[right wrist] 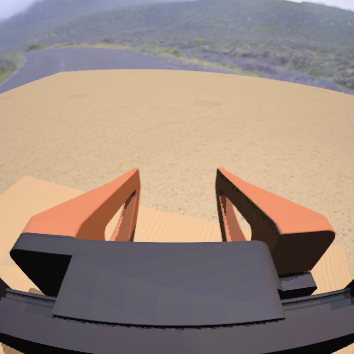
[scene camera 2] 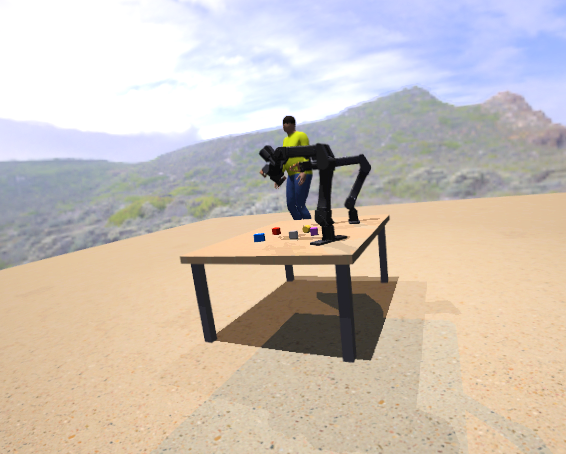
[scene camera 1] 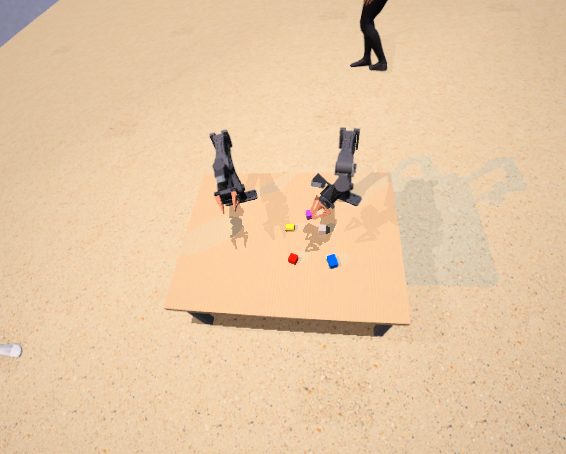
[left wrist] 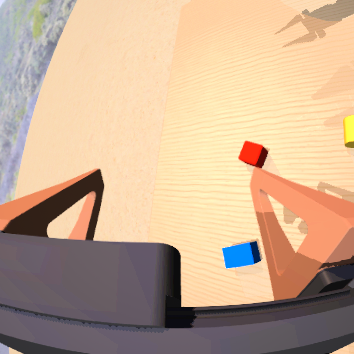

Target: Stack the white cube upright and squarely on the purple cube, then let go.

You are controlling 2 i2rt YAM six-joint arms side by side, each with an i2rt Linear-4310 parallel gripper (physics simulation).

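The white cube (scene camera 1: pixel 323 229) (scene camera 2: pixel 293 234) sits on the table, partly shaded and looking grey in scene camera 2. The purple cube (scene camera 1: pixel 309 214) (scene camera 2: pixel 314 231) sits apart from it, up and to the left in scene camera 1. My left gripper (scene camera 1: pixel 320 210) (left wrist: pixel 176 176) is wide open and empty, high above the table; in scene camera 1 it overlaps the area beside the purple cube. Neither the white nor the purple cube shows in the left wrist view. My right gripper (scene camera 1: pixel 229 210) (right wrist: pixel 177 176) is half open and empty, raised over the left part of the table in scene camera 1.
A yellow block (scene camera 1: pixel 290 227) (scene camera 2: pixel 306 228) (left wrist: pixel 349 131) lies left of the white cube in scene camera 1. A red cube (scene camera 1: pixel 293 259) (scene camera 2: pixel 276 231) (left wrist: pixel 252 153) and a blue block (scene camera 1: pixel 332 261) (scene camera 2: pixel 259 237) (left wrist: pixel 241 255) lie nearer the table's lower edge.
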